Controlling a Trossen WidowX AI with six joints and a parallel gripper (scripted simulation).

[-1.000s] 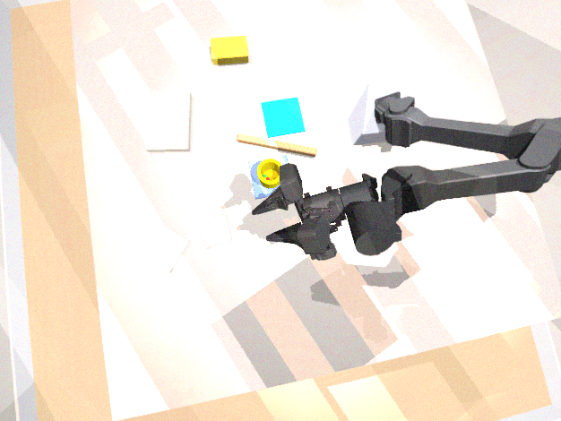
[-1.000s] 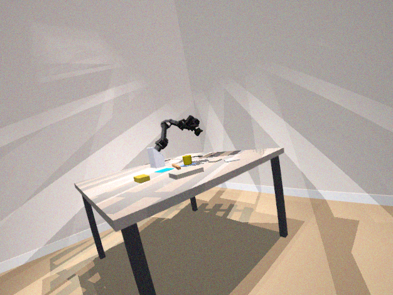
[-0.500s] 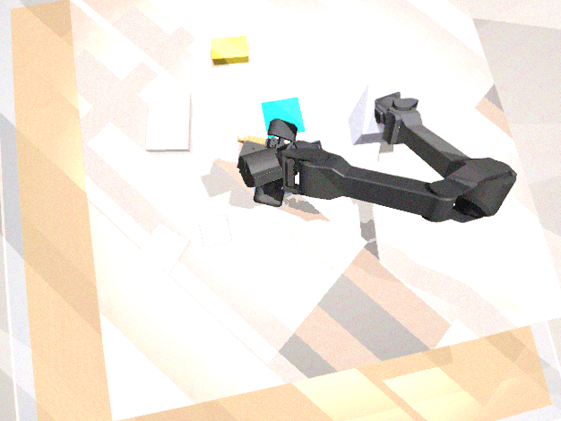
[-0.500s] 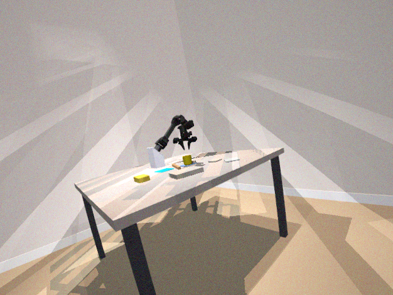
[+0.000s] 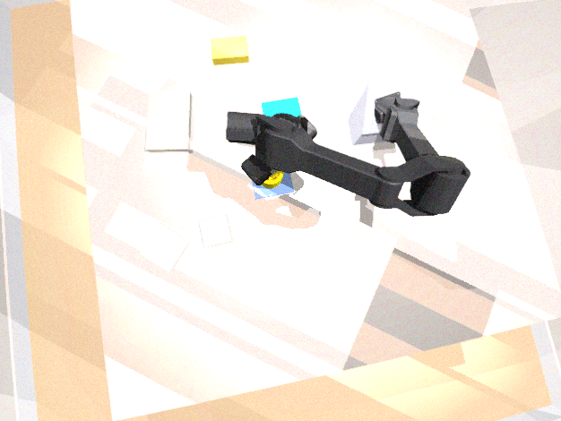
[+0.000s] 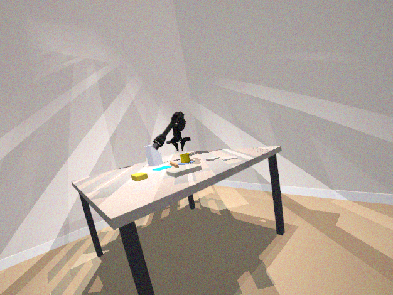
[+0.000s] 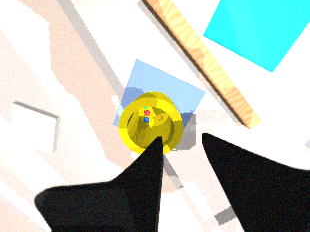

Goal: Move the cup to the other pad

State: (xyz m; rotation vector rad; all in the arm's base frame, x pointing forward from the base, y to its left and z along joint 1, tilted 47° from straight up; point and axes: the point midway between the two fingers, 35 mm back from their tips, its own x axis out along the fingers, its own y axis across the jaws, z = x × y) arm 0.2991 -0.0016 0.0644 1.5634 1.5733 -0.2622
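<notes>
Right now the yellow cup is 60 mm below my gripper tip, 20 mm ahead of it and 10 mm to the left of it. From my gripper tip the other things lie so: pale blue pad: 110 mm below, 20 mm ahead, 10 mm to the left; then cyan pad: 160 mm to the right, 110 mm below, 60 mm behind; then wooden bar: 100 mm below, 70 mm to the right, 20 mm behind.
</notes>
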